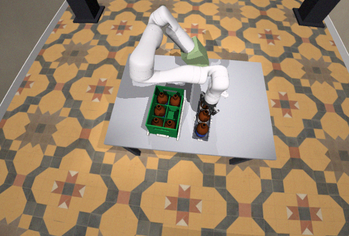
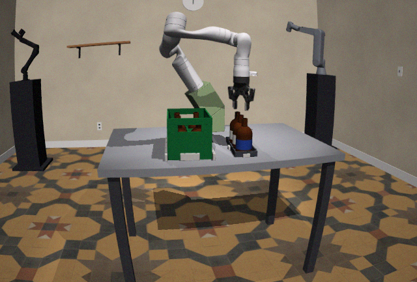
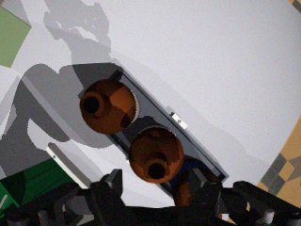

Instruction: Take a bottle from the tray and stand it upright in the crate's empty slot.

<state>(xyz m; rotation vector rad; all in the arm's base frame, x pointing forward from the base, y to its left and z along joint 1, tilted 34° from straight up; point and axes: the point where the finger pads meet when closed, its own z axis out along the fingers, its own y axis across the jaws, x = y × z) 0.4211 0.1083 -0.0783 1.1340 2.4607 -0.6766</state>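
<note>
My hand is 110 mm above the brown bottle. The rest, counted from my hand: tray (190 mm below); white-label bottle (90 mm behind, 10 mm to the left, 110 mm below); crate (10 mm behind, 240 mm to the right, 110 mm below).
</note>
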